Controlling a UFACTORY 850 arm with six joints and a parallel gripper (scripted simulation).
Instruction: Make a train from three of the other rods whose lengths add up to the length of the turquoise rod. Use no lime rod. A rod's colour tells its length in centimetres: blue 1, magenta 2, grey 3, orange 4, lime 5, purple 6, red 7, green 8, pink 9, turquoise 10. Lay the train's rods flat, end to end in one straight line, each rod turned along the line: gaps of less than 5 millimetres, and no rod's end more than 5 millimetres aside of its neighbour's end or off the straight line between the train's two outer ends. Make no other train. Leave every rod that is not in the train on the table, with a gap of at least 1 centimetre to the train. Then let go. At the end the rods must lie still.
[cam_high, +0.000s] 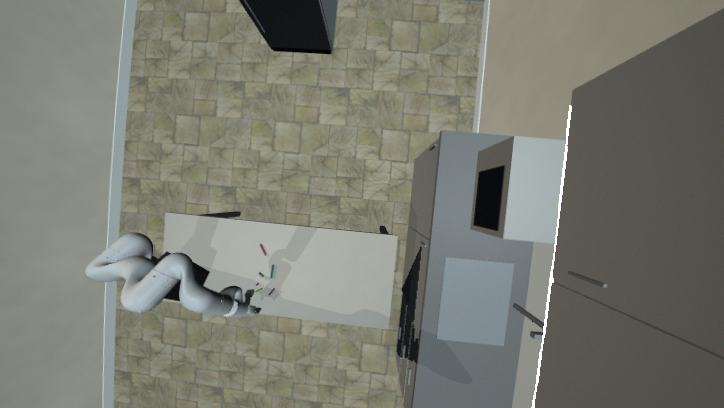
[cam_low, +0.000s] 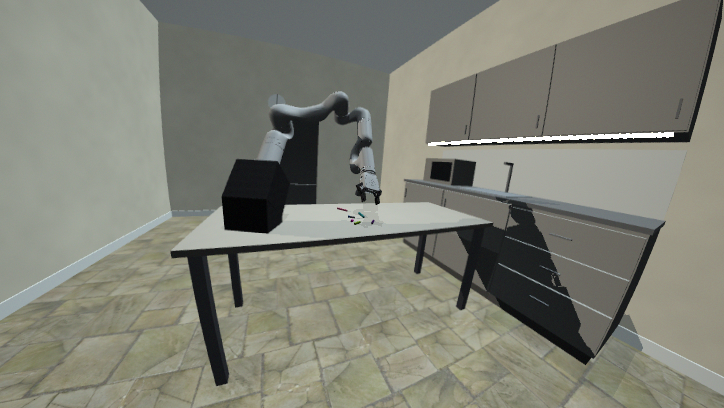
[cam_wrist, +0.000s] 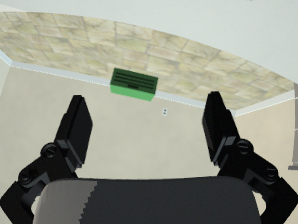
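Right now my hand is 6 cm short of the purple rod, 8 cm to the right of it and 14 cm above it. From my hand the other things lie so: lime rod 3 cm behind, 8 cm to the left, 14 cm below; then grey rod 2 cm behind, 19 cm to the left, 14 cm below; then magenta rod 5 cm behind, 12 cm to the left, 14 cm below.
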